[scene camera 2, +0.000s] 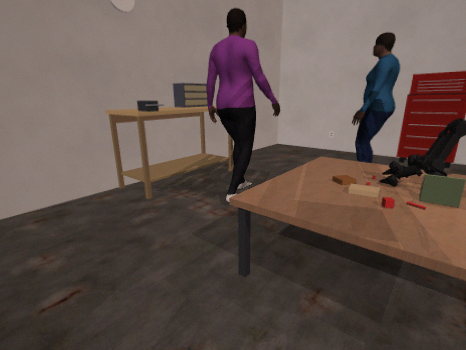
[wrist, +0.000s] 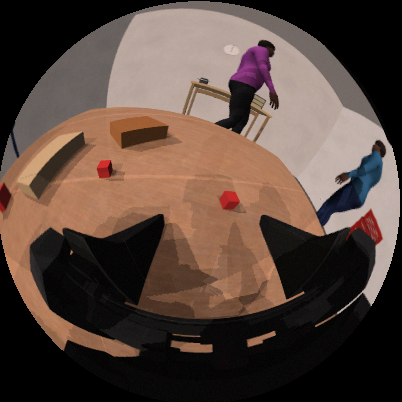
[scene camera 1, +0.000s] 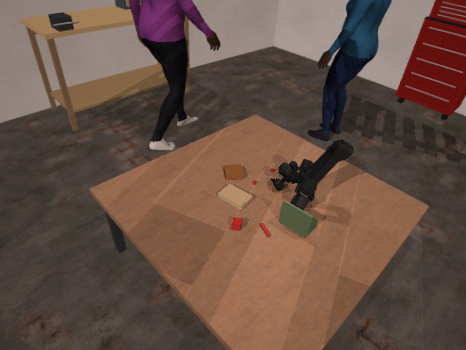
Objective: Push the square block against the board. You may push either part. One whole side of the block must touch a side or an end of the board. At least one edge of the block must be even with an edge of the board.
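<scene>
The square block is orange-brown and lies flat on the table. The board is a pale cream rectangular slab lying flat. The two are apart, with a strip of table between them, and they are turned at different angles. My gripper is open and empty, low over the table. It is to the right of both parts in the scene views. In the wrist view the block and the board are ahead and to the left of the fingers, and neither is touched.
Two small red cubes lie between the parts and the gripper. A larger red cube, a red stick and an upright green panel stand or lie nearer the front. Two people are beyond the table.
</scene>
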